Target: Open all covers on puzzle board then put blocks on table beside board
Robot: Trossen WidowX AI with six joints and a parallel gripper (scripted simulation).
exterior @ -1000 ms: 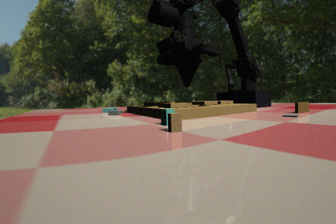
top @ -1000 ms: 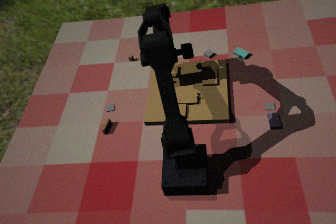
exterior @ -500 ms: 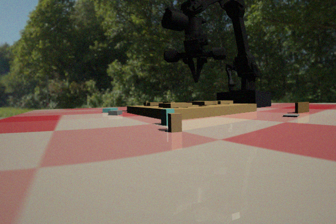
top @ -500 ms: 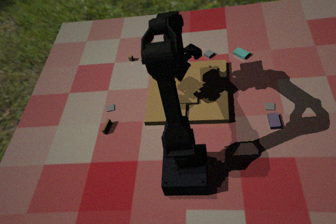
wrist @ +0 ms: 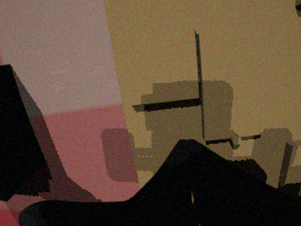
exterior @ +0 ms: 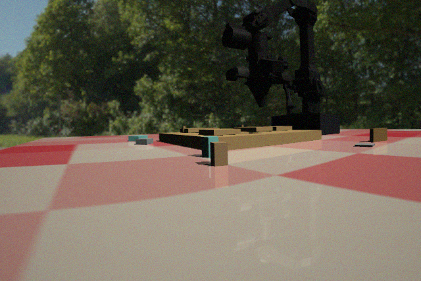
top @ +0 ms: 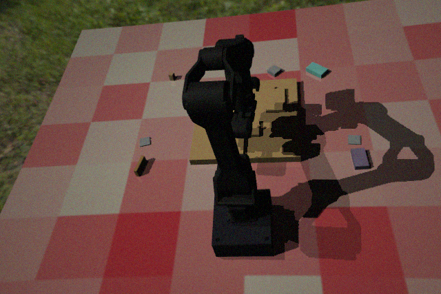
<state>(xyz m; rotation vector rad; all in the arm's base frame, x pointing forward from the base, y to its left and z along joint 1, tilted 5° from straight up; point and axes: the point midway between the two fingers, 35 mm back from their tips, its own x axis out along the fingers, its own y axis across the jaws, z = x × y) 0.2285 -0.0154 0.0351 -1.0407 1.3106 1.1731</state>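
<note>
My gripper tip is now 9 cm short of the tan puzzle board and 7 cm above it. From my gripper tip the other things lie so: brown slab: 4 cm behind, 30 cm to the left, 7 cm below; teal cube: 29 cm ahead, 19 cm to the left, 7 cm below; purple block: 6 cm behind, 28 cm to the right, 8 cm below.
</note>
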